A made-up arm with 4 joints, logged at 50 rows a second.
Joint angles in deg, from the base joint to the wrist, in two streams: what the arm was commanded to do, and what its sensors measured. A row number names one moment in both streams.
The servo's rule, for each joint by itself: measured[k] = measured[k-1] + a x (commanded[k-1-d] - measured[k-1]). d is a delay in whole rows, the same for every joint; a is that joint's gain. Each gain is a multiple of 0.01, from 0.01 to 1. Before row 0 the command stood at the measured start. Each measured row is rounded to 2 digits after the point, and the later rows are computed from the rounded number. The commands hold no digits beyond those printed.
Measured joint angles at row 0:
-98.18 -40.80 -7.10 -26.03
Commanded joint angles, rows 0 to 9:
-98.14 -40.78 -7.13 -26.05
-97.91 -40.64 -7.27 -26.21
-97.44 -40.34 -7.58 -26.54
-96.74 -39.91 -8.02 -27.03
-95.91 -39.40 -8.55 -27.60
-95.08 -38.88 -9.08 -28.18
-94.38 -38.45 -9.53 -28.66
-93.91 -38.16 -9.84 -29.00
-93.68 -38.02 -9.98 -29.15
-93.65 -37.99 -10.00 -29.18
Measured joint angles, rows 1 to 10:
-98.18 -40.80 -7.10 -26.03
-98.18 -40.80 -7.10 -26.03
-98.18 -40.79 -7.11 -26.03
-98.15 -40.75 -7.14 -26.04
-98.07 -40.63 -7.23 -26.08
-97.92 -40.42 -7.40 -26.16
-97.70 -40.12 -7.64 -26.28
-97.41 -39.76 -7.94 -26.43
-97.08 -39.38 -8.27 -26.61
-96.73 -39.03 -8.60 -26.80
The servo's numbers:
d 2
a 0.11 0.29 0.21 0.08

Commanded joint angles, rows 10 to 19:
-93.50 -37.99 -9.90 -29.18
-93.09 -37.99 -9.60 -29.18
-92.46 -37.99 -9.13 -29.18
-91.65 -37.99 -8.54 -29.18
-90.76 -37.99 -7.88 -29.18
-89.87 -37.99 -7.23 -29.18
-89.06 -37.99 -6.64 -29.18
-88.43 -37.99 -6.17 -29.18
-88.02 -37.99 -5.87 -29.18
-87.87 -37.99 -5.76 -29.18
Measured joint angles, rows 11 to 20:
-96.39 -38.74 -8.89 -26.99
-96.09 -38.52 -9.12 -27.17
-95.81 -38.37 -9.28 -27.33
-95.51 -38.26 -9.35 -27.48
-95.17 -38.18 -9.30 -27.62
-94.78 -38.12 -9.14 -27.74
-94.34 -38.08 -8.88 -27.86
-93.85 -38.05 -8.53 -27.97
-93.32 -38.03 -8.13 -28.07
-92.78 -38.02 -7.72 -28.16

